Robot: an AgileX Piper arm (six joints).
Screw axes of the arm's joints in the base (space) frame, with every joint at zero. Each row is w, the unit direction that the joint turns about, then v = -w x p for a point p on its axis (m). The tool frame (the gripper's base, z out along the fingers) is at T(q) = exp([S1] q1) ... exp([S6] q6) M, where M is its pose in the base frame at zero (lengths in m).
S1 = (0, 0, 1, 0, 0, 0)
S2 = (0, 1, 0, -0.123, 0, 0)
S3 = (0, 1, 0, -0.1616, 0, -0.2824)
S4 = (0.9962, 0, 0.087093, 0, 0.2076, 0)
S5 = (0, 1, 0, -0.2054, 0, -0.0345)
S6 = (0.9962, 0, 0.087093, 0, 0.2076, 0)
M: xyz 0.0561 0 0.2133 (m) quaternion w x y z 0.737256 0 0.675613 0
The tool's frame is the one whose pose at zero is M.
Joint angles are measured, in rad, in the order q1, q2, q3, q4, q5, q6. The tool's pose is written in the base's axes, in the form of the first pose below.
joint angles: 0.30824, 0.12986, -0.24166, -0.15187, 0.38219, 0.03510
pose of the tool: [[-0.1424, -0.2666, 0.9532, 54.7], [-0.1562, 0.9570, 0.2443, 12.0], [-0.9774, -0.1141, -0.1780, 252.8], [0, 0, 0, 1]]
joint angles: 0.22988, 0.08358, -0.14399, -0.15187, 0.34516, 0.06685
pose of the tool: [[-0.1735, -0.1924, 0.9659, 55.3], [-0.1187, 0.9777, 0.1735, 8.2], [-0.9777, -0.0845, -0.1924, 226.2], [0, 0, 0, 1]]
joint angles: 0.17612, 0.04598, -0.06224, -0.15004, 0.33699, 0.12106
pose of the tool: [[-0.2218, -0.1322, 0.9661, 55.2], [-0.0604, 0.9907, 0.1217, 5.3], [-0.9732, -0.0314, -0.2277, 201.6], [0, 0, 0, 1]]
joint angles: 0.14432, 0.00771, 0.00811, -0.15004, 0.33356, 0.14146
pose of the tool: [[-0.2531, -0.0969, 0.9626, 54.4], [-0.0372, 0.9952, 0.0904, 3.4], [-0.9667, -0.0129, -0.2555, 180.4], [0, 0, 0, 1]]
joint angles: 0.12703, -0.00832, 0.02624, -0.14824, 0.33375, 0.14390
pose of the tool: [[-0.2563, -0.0792, 0.9633, 53.8], [-0.0290, 0.9968, 0.0743, 2.4], [-0.9662, -0.0089, -0.2578, 175.1], [0, 0, 0, 1]]
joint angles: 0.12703, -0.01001, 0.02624, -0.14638, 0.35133, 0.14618
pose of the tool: [[-0.2718, -0.0763, 0.9593, 53.3], [-0.0260, 0.9971, 0.0719, 2.2], [-0.9620, -0.0054, -0.2730, 173.7], [0, 0, 0, 1]]
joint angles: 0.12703, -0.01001, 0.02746, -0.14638, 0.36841, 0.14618
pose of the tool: [[-0.2892, -0.0739, 0.9544, 52.9], [-0.0274, 0.9972, 0.0689, 1.9], [-0.9569, -0.0062, -0.2904, 171.8], [0, 0, 0, 1]]
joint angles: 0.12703, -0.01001, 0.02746, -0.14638, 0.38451, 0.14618
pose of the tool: [[-0.3043, -0.0717, 0.9499, 52.5], [-0.0284, 0.9974, 0.0662, 1.7], [-0.9521, -0.0069, -0.3056, 170.4], [0, 0, 0, 1]]
